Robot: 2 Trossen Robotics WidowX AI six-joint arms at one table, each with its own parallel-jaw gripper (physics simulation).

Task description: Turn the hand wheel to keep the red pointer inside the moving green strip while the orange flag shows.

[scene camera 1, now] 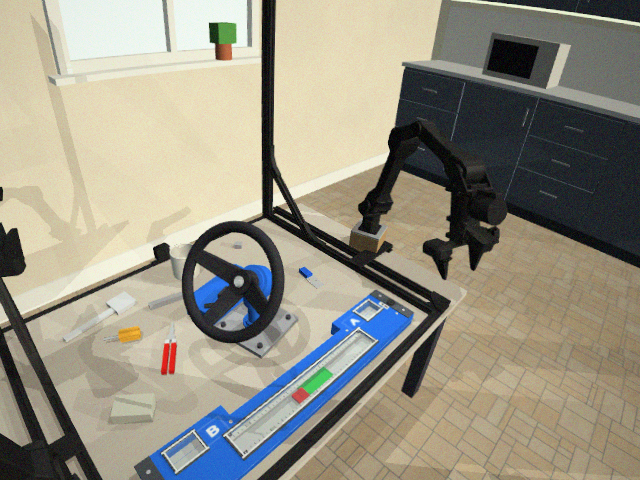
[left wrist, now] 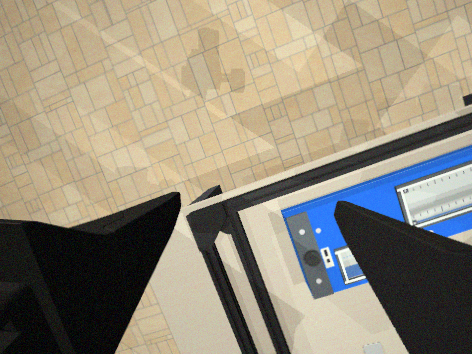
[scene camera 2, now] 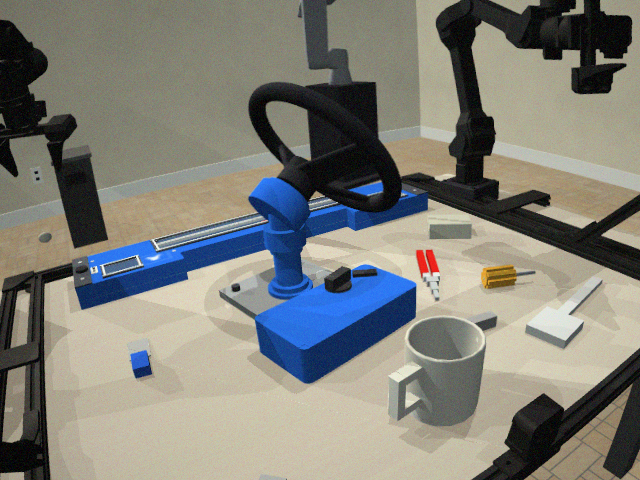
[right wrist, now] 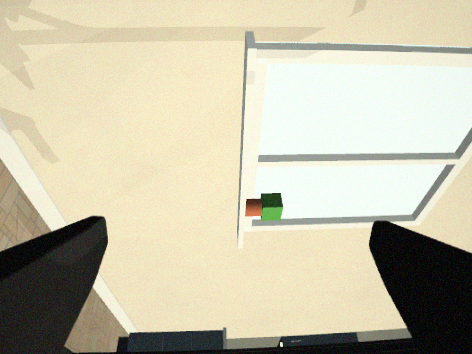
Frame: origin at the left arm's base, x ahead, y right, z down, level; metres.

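Where they show: left gripper, fingertip midpoint: (scene camera 1: 458, 274) (left wrist: 257, 203) (scene camera 2: 37, 173); right gripper, fingertip midpoint: (scene camera 1: 7, 208) (scene camera 2: 624, 31) (right wrist: 241, 231); left arm's base, link origin: (scene camera 1: 369, 228); right arm's base, link origin: (scene camera 2: 469, 181).
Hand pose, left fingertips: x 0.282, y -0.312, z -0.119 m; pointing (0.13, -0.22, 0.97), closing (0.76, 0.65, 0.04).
Observation:
Things, the pixels of their top centre, and the offset from my left fingertips. "spot": a spot on its surface instead.
- black hand wheel, surface spot: (scene camera 2: 390, 178) spot: dy +0.575, dx +0.290, dz +0.015 m
- red pointer, surface spot: (scene camera 1: 300, 395) spot: dy +0.228, dx +0.372, dz +0.160 m
- green strip, surface spot: (scene camera 1: 317, 381) spot: dy +0.212, dx +0.323, dz +0.160 m
- grey mug, surface spot: (scene camera 2: 449, 382) spot: dy +0.768, dx +0.114, dz +0.138 m
- Red pliers, top centre: (scene camera 2: 430, 270) (scene camera 1: 170, 344) dy +0.580, dx +0.389, dz +0.190 m
- orange screwdriver, top centre: (scene camera 2: 510, 265) (scene camera 1: 120, 331) dy +0.698, dx +0.434, dz +0.168 m
The black hand wheel (scene camera 1: 189, 279) (scene camera 2: 390, 178) stands tilted on a blue column. In scene camera 1 the red pointer (scene camera 1: 300, 395) sits against the lower-left end of the green strip (scene camera 1: 317, 381), in the long window of the blue unit (scene camera 1: 398, 317) (scene camera 2: 227, 249) (left wrist: 320, 215). No orange flag shows in these views. My left gripper (scene camera 1: 459, 272) (scene camera 2: 36, 171) (left wrist: 257, 203) is open and empty, beyond the table's edge near the unit's A end, away from the wheel. My right gripper (scene camera 2: 594, 81) (right wrist: 241, 231) is open and empty, high and away from the wheel.
The blue box (scene camera 2: 336, 330) and grey mug (scene camera 1: 178, 263) (scene camera 2: 449, 382) stand behind the wheel in scene camera 1. Red pliers (scene camera 1: 169, 356) (scene camera 2: 428, 263) and an orange screwdriver (scene camera 1: 129, 334) (scene camera 2: 498, 276) lie beside it. A black frame post (scene camera 1: 268, 103) rises at a table corner.

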